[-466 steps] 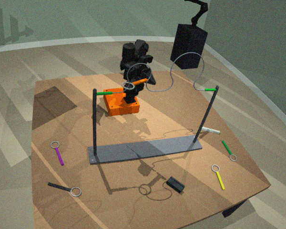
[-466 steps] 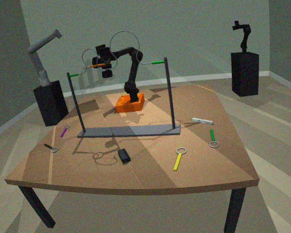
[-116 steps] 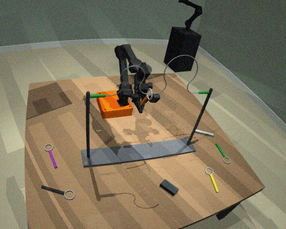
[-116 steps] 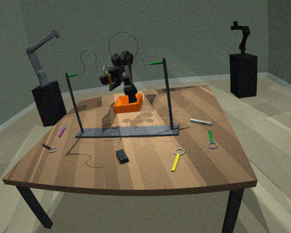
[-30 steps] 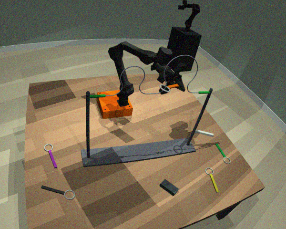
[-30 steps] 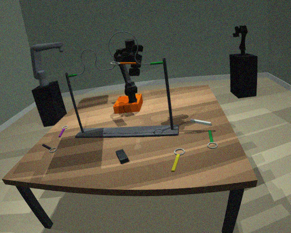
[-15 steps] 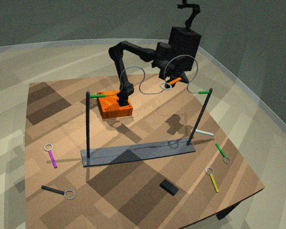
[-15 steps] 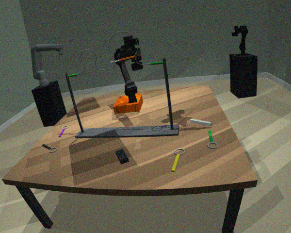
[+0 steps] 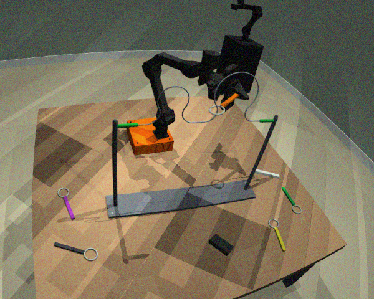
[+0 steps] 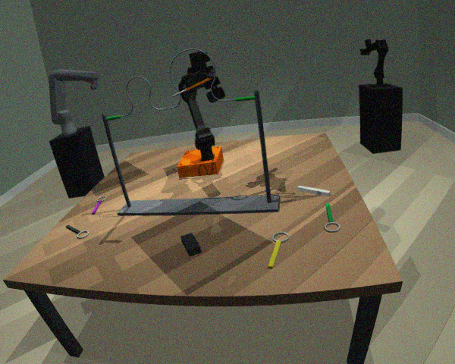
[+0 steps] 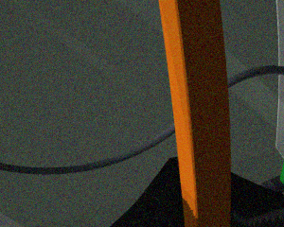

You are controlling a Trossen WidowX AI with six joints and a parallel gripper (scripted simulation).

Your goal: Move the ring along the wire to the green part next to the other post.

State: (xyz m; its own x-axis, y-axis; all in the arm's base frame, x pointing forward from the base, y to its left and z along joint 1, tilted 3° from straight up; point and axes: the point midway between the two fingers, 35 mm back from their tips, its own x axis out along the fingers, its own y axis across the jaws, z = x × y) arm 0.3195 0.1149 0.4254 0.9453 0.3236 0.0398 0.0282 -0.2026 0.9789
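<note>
Now: gripper tip 9 cm to the left of the ring with orange handle, 2 cm above it and 1 cm past it. The rest, counted from my gripper tip: white bar: 47 cm below, 31 cm to the left, 1 cm ahead; yellow-handled ring: 47 cm below, 31 cm ahead, 12 cm to the left; dark block: 47 cm below, 26 cm ahead, 15 cm to the right.
</note>
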